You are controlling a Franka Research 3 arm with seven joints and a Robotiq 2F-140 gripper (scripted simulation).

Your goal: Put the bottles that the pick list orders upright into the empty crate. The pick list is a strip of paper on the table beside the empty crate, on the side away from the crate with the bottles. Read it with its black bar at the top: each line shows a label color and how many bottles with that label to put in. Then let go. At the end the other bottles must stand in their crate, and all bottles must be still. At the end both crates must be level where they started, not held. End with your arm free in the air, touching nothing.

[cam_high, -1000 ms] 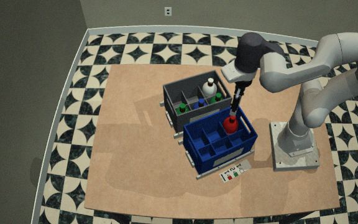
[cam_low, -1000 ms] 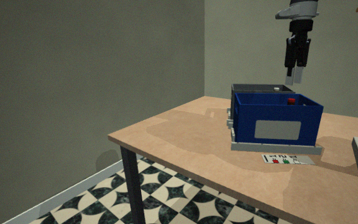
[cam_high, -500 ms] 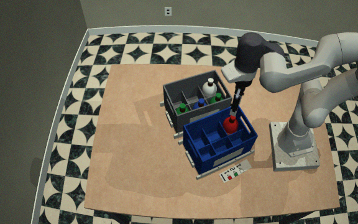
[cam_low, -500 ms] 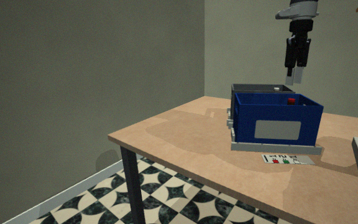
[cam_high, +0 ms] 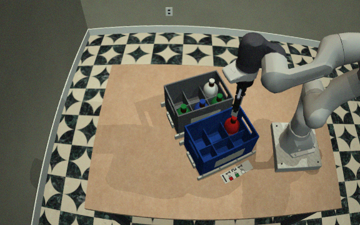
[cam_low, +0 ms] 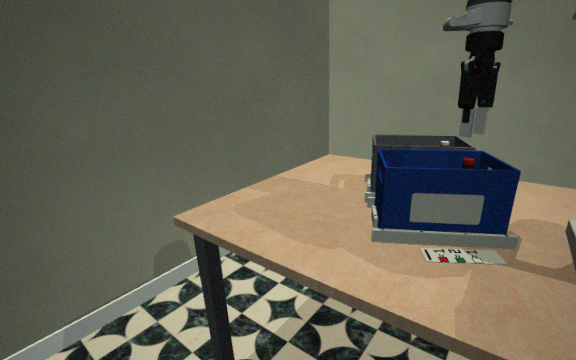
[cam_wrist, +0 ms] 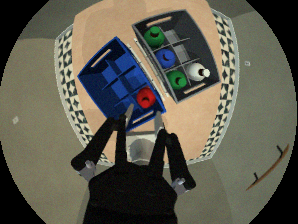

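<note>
The blue bottle lies 17 cm below my hand, 14 cm ahead of it and 8 cm to the right of it. The rest, counted from my hand: blue crate: 17 cm below, 8 cm to the left, 5 cm ahead; then red bottle: 17 cm below; then grey crate: 17 cm below, 16 cm ahead, 13 cm to the right.
</note>
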